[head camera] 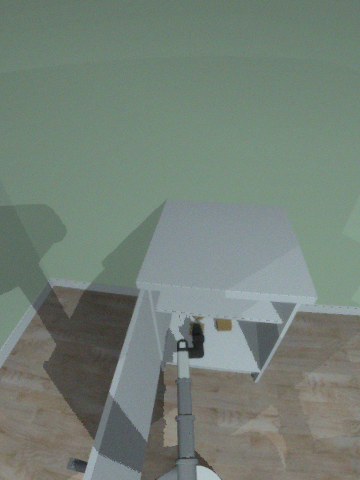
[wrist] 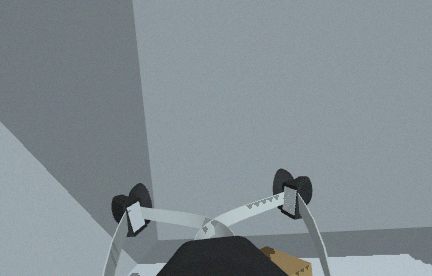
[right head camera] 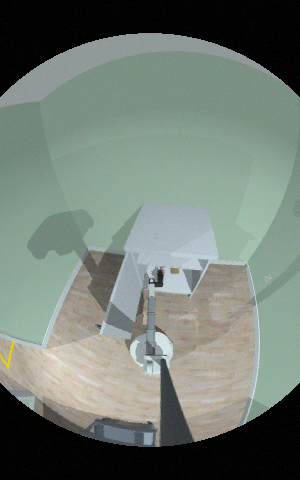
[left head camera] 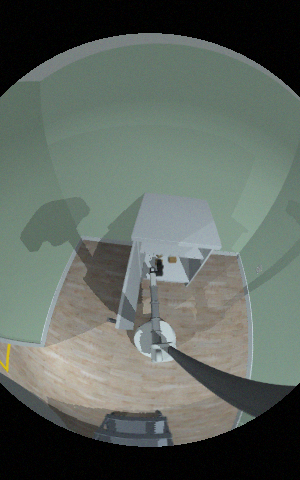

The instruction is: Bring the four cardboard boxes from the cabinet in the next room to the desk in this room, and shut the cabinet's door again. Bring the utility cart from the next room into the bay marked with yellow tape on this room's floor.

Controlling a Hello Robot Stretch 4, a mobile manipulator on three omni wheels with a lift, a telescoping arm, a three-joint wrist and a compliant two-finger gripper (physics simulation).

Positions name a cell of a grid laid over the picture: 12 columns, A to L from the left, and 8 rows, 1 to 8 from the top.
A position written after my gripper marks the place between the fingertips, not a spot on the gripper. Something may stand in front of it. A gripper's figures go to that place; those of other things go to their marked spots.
My gripper (wrist: F6) is 0.25 m from the lens. A cabinet (wrist: F4): 0.49 m from the lens.
